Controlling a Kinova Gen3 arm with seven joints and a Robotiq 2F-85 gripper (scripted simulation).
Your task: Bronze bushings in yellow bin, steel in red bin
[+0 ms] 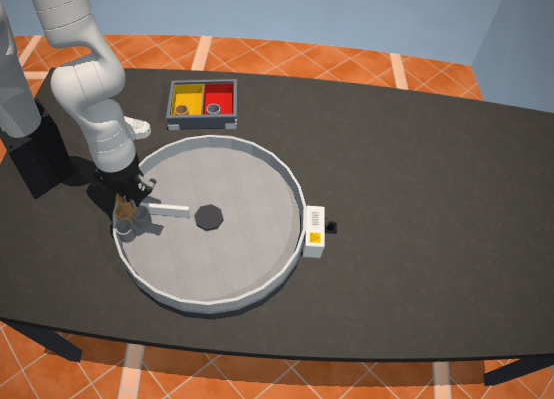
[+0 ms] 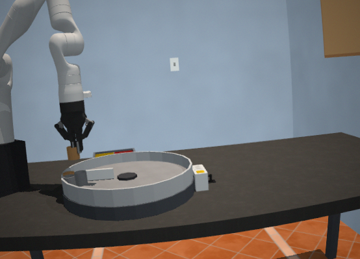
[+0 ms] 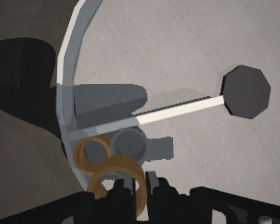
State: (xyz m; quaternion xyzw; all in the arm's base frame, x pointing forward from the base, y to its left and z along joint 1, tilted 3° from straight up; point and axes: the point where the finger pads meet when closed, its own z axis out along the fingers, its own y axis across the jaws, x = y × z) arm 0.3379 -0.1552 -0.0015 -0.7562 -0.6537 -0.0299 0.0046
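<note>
Right now the yellow bin is 4 cm ahead of my hand, 42 cm to the left of it and 15 cm below it. The rest, counted from my hand: turntable 14 cm ahead, 5 cm to the left, 12 cm below.
</note>
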